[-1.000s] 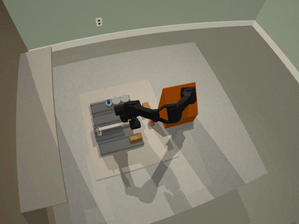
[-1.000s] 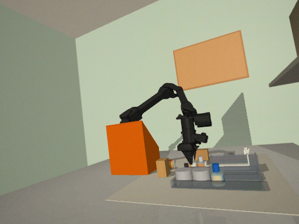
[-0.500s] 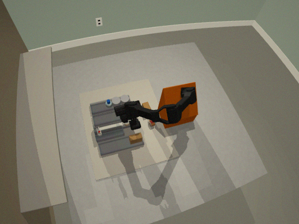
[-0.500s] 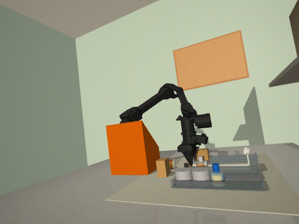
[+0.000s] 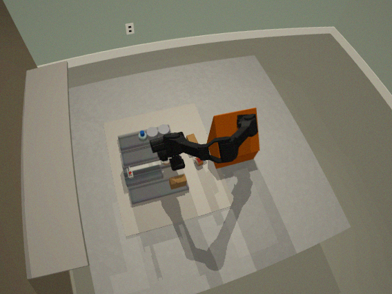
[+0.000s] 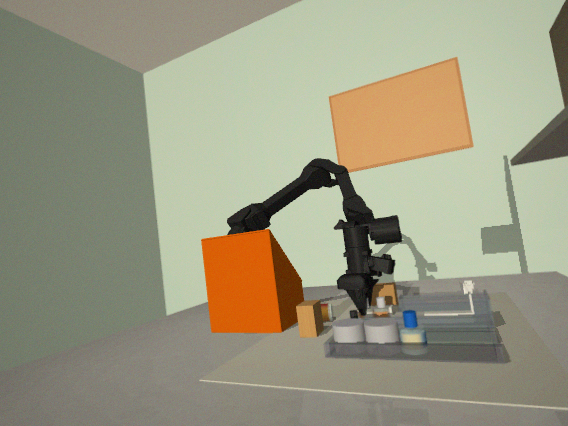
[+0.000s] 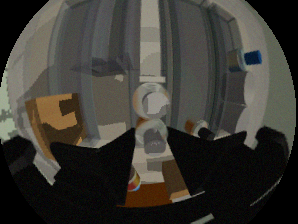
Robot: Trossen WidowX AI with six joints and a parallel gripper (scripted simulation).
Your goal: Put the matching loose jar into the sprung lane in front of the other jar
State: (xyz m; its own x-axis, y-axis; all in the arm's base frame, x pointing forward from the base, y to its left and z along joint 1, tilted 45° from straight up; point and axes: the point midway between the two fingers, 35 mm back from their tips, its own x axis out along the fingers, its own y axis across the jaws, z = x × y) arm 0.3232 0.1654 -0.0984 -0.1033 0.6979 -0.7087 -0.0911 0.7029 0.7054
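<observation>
My gripper tip is now 14 cm past the jar, 3 cm to the right of it and 1 cm above it. Round my gripper tip: grey lane rack: 14 cm ahead, 4 cm to the left, 1 cm below; then white pusher rod: 14 cm ahead, 4 cm to the left, 2 cm above; then cardboard box: 13 cm to the left, 1 cm above.
</observation>
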